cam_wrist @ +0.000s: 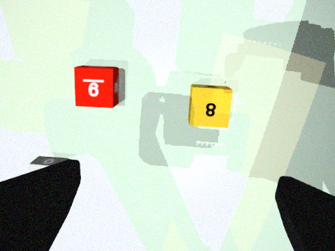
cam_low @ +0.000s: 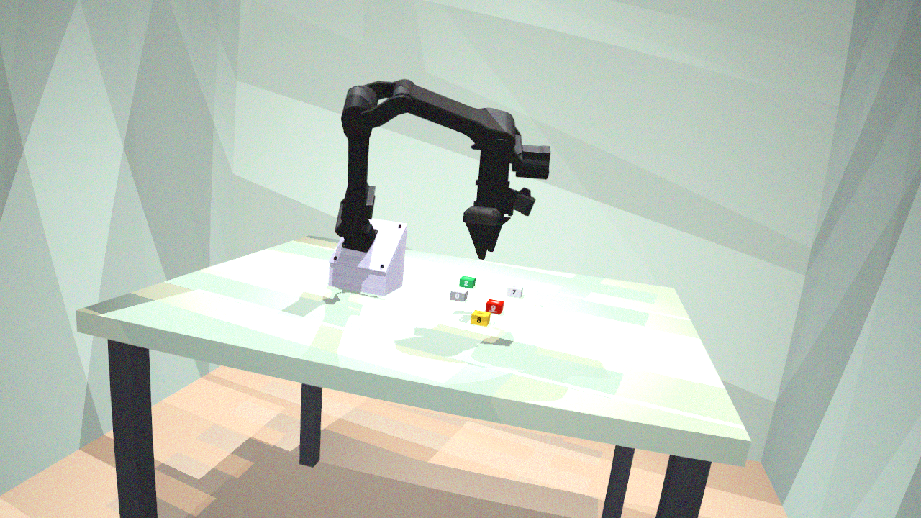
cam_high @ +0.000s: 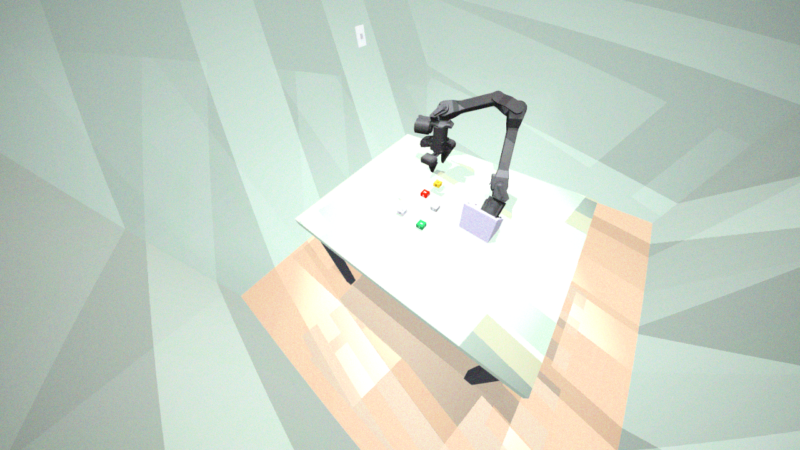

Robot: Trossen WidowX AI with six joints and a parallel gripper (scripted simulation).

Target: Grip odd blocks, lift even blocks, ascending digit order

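Now: gripper tip 80 mm past the grey block marked 0, 110 mm to the right of it and 120 mm above it. From my gripper tip the other things lie so: red block: 10 mm ahead, 70 mm to the left, 120 mm below; white block marked 7: 20 mm ahead, 230 mm to the left, 120 mm below; yellow block: 10 mm ahead, 30 mm to the right, 120 mm below.
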